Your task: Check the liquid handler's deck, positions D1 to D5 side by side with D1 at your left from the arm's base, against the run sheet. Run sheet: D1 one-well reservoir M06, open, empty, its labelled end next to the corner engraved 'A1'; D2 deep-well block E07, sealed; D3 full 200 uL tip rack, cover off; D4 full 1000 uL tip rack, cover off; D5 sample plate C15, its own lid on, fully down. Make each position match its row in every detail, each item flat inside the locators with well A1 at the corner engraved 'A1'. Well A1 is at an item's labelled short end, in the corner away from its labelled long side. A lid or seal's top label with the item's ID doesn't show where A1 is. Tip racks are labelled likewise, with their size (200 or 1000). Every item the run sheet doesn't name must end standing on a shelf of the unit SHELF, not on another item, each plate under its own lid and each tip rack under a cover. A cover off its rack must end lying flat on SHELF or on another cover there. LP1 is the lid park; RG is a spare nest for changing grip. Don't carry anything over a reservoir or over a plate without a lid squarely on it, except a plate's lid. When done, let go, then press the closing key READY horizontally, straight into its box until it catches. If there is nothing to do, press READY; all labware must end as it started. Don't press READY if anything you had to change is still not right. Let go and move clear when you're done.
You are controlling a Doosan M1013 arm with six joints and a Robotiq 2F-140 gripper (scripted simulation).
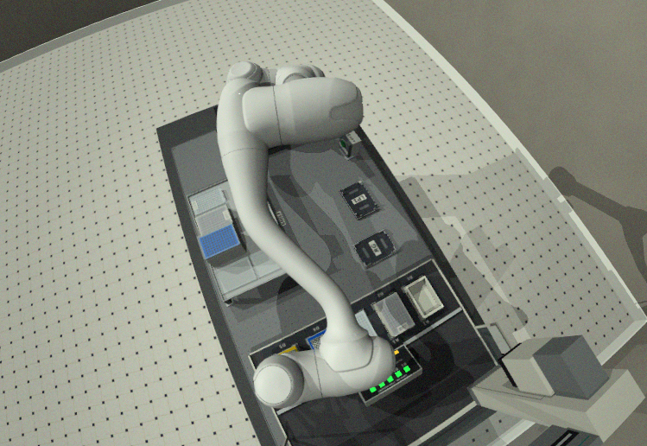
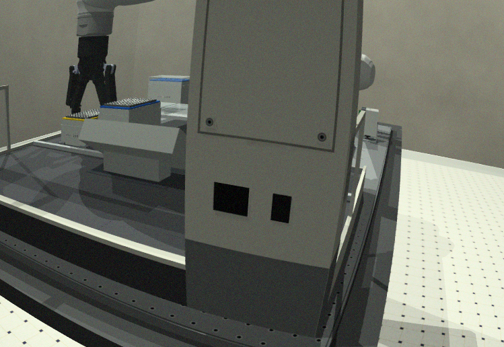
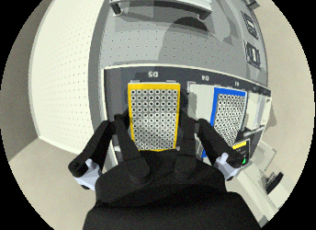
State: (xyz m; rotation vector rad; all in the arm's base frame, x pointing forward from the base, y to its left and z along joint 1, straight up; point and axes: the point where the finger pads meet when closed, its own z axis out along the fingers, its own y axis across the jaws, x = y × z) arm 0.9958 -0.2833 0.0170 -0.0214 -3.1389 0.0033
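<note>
Right now the yellow-rimmed tip rack is 1 cm ahead of my hand, 1 cm to the left of it and 1 cm above it. Round my hand: flat lid (25 cm to the left, 2 cm below); white well plate (25 cm to the left, 3 cm below); blue-rimmed tip rack (1 cm ahead, 13 cm to the left, 4 cm above).
</note>
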